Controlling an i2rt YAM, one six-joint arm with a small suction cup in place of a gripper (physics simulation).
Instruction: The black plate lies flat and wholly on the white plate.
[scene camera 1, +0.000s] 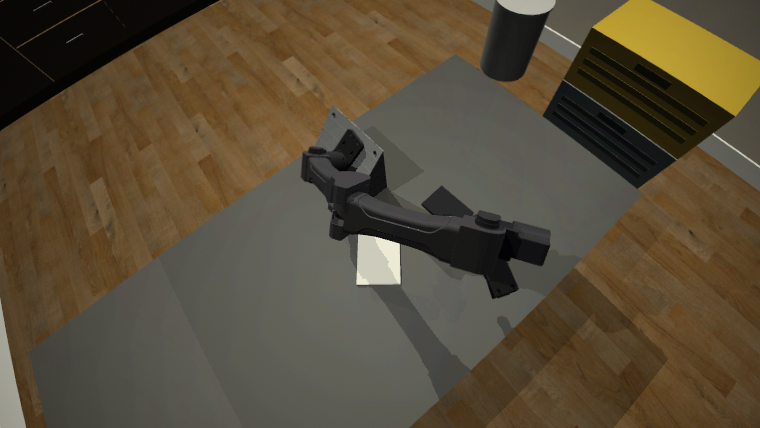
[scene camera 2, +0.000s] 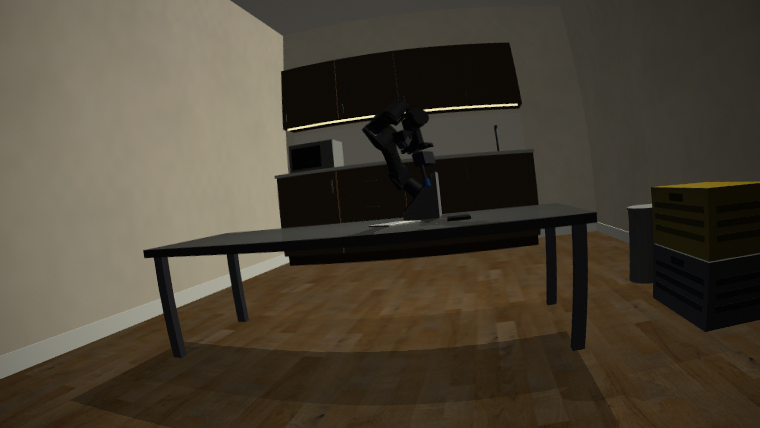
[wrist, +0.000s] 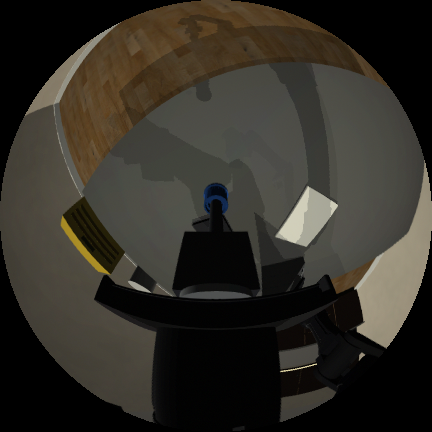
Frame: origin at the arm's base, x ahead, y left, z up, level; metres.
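Where they show: hand, its tool point: (scene camera 2: 427, 186) (wrist: 215, 193); arm's base, origin of its link: (scene camera 1: 340, 161) (scene camera 2: 420, 193).
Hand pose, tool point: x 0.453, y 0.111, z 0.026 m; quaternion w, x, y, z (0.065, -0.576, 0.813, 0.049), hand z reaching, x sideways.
Observation:
Each offset is from my tool point to the top centre of the thing. Level surfaces: height alone.
The black plate {0.182 m back, 0.080 m left, 0.123 m down} (scene camera 1: 445, 201) (scene camera 2: 458, 216) (wrist: 201, 222) lies flat on the grey table {0.132 m down} (scene camera 1: 276, 329) (scene camera 2: 297, 236), apart from the white plate. My arm covers part of it in scene camera 1, and my cup's stem covers part in the wrist view. The white plate {0.182 m back, 0.172 m right, 0.126 m down} (scene camera 1: 378, 261) (scene camera 2: 393, 223) (wrist: 307, 217) lies flat on the table with no plate on it; the arm hides its far end in scene camera 1. My blue suction cup (scene camera 2: 427, 181) (wrist: 216, 193) hangs well above the table with nothing on it. It is hidden under the arm in scene camera 1.
The arm's upright base bracket (scene camera 1: 330, 129) (scene camera 2: 422, 204) stands near the plates. A yellow crate (scene camera 1: 686, 47) (scene camera 2: 680, 217) (wrist: 95, 240) on a dark crate (scene camera 1: 598, 138) (scene camera 2: 680, 287) and a grey bin (scene camera 1: 513, 45) (scene camera 2: 640, 244) stand on the floor beyond the table.

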